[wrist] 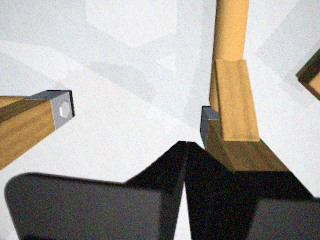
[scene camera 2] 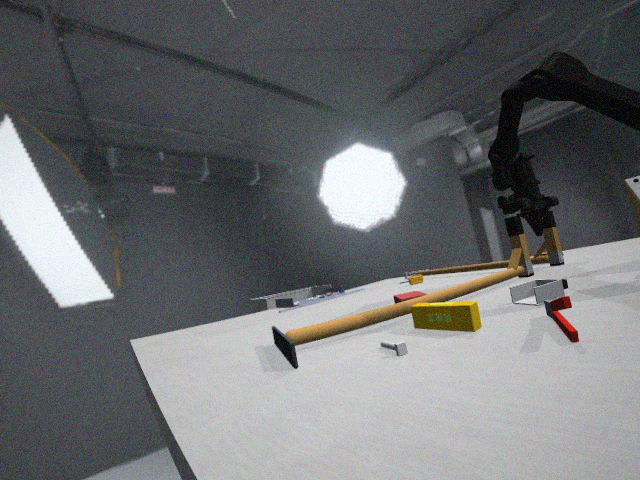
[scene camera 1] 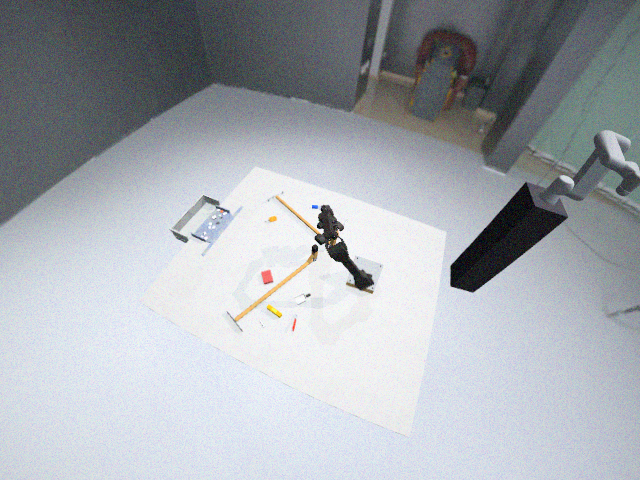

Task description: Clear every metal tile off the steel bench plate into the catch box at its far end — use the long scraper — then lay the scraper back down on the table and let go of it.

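Note:
My gripper is visible, in the wrist view as well. Also present in the pictures: a yellow block and a long scraper.

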